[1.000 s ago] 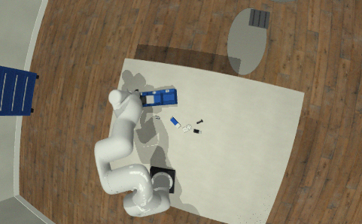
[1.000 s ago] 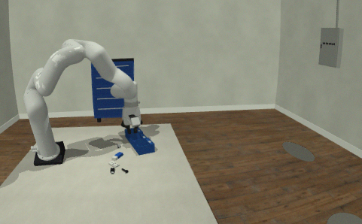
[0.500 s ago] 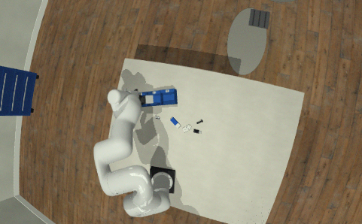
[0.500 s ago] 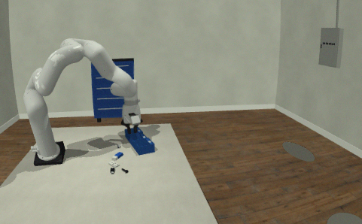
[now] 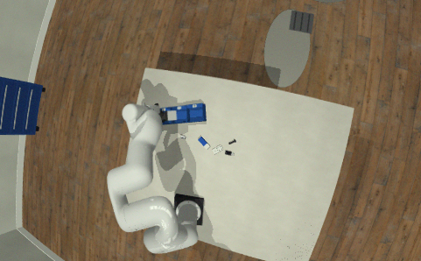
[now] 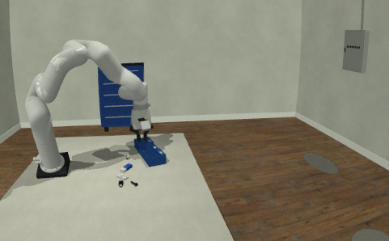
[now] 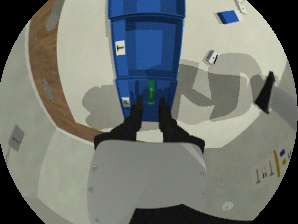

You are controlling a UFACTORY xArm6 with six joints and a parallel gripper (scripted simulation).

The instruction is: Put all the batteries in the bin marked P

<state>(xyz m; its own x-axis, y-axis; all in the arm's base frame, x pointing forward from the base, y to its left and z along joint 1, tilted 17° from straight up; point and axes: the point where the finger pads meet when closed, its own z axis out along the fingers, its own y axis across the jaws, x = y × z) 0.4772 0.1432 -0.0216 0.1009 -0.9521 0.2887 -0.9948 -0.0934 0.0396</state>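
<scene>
The green battery is 50 mm below my hand. Also, from my hand: grey piece: 100 mm to the right, 100 mm behind, 60 mm below; then blue-and-white cylinder: 210 mm to the right, 120 mm behind, 60 mm below; then blue bin: 80 mm to the right, 40 mm below, 20 mm ahead.
</scene>
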